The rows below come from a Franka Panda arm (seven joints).
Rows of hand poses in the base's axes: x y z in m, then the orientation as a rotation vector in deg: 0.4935 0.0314 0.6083 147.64 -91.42 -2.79; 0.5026 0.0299 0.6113 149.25 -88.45 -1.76; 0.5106 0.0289 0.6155 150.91 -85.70 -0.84; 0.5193 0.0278 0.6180 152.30 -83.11 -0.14; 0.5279 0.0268 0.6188 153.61 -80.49 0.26; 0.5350 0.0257 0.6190 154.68 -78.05 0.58; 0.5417 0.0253 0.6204 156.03 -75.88 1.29; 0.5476 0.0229 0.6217 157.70 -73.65 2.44; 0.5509 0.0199 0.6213 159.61 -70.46 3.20; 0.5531 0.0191 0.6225 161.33 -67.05 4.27; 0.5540 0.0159 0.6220 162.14 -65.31 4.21; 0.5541 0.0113 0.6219 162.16 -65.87 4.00; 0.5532 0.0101 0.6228 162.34 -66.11 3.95; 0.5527 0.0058 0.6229 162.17 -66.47 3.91; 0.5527 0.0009 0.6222 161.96 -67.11 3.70; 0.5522 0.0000 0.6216 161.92 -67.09 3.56; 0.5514 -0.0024 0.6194 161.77 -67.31 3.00; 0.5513 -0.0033 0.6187 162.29 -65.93 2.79; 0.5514 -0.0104 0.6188 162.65 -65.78 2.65; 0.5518 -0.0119 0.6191 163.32 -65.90 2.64; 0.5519 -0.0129 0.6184 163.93 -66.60 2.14; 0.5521 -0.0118 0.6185 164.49 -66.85 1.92
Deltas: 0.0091 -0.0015 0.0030 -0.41 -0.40 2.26; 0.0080 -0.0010 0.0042 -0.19 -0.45 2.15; 0.0087 -0.0011 0.0025 -0.21 -0.29 1.96; 0.0086 -0.0010 0.0008 -0.14 -0.10 1.94; 0.0071 -0.0011 0.0002 -0.20 -0.02 1.76; 0.0067 -0.0004 0.0014 0.05 -0.44 1.70; 0.0059 -0.0024 0.0013 0.21 -0.82 1.84; 0.0033 -0.0030 -0.0004 0.20 -0.50 2.45; 0.0022 -0.0008 0.0012 -0.04 -0.61 2.53; 0.0009 -0.0032 -0.0005 0.09 0.07 1.25; 0.0001 -0.0046 -0.0001 0.26 0.03 -0.34; -0.0009 -0.0012 0.0009 0.25 -0.07 -0.10; -0.0005 -0.0043 0.0001 -0.01 0.02 -0.26; 0.0000 -0.0049 -0.0007 0.10 0.09 -0.44; -0.0005 -0.0009 -0.0006 -0.01 0.10 0.00; -0.0008 -0.0024 -0.0022 0.08 0.35 -0.19; -0.0001 -0.0009 -0.0007 0.01 0.19 0.96; 0.0001 -0.0071 0.0001 0.29 -0.01 0.18; 0.0004 -0.0015 0.0003 0.62 -0.23 0.10; 0.0001 -0.0010 -0.0007 0.89 -0.01 -0.27; 0.0002 0.0011 0.0001 0.62 -0.09 -0.01
